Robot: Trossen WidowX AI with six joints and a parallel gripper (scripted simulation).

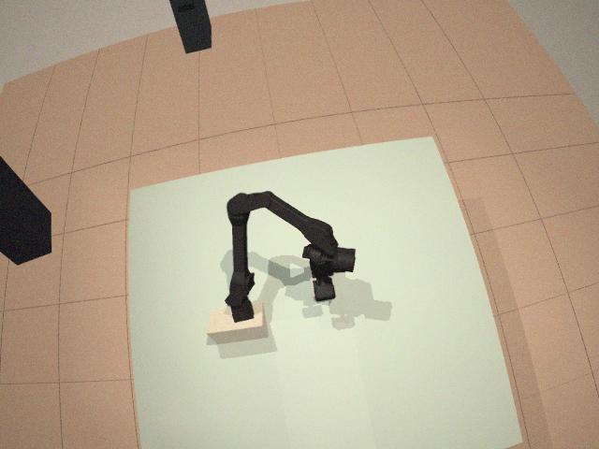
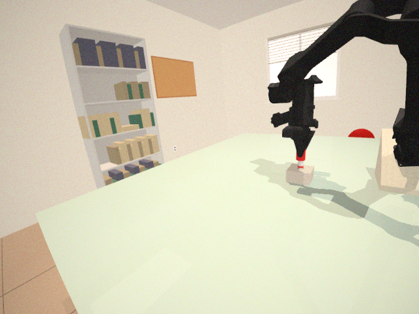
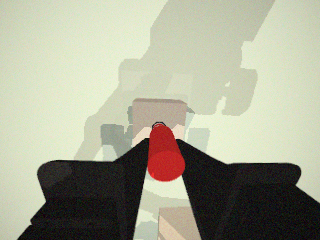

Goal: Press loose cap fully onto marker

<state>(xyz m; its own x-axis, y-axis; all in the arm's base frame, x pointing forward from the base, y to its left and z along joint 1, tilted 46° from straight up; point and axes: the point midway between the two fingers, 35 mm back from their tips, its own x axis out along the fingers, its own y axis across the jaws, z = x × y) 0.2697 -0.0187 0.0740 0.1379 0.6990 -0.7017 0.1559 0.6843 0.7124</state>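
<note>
Now: gripper tip 1 cm below the red cap. Round my gripper tip: beige holder block (6 cm below).
</note>
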